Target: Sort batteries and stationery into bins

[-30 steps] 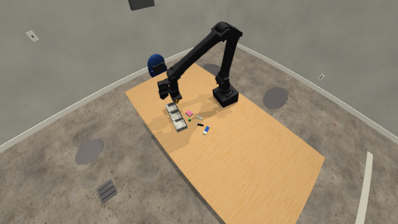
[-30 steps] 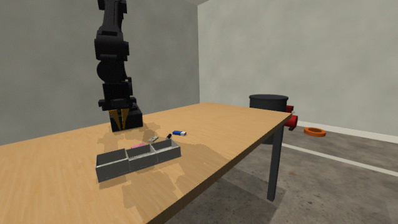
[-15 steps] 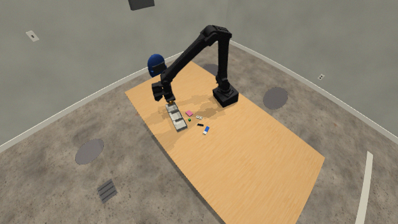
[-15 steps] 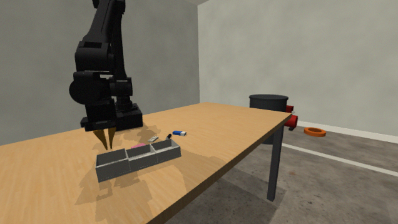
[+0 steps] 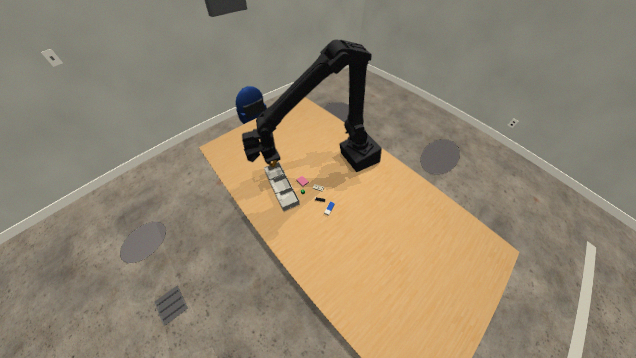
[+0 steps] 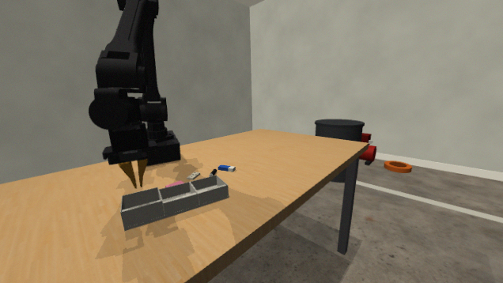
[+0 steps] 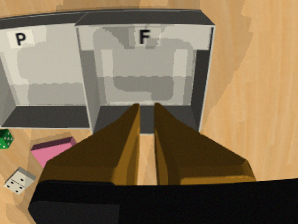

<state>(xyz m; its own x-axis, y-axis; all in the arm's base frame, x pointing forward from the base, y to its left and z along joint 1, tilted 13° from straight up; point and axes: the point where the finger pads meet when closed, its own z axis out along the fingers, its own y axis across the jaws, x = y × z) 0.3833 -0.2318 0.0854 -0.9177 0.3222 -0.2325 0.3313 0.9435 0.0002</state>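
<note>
The bin rack is 80 mm to the left of my hand, 60 mm below it and 30 mm ahead of it. Also, from my hand: green ball (180 mm to the left, 80 mm below, 30 mm behind); then pink eraser block (130 mm to the left, 80 mm below, 70 mm behind); then white domino-like piece (220 mm to the left, 100 mm behind, 80 mm below).
</note>
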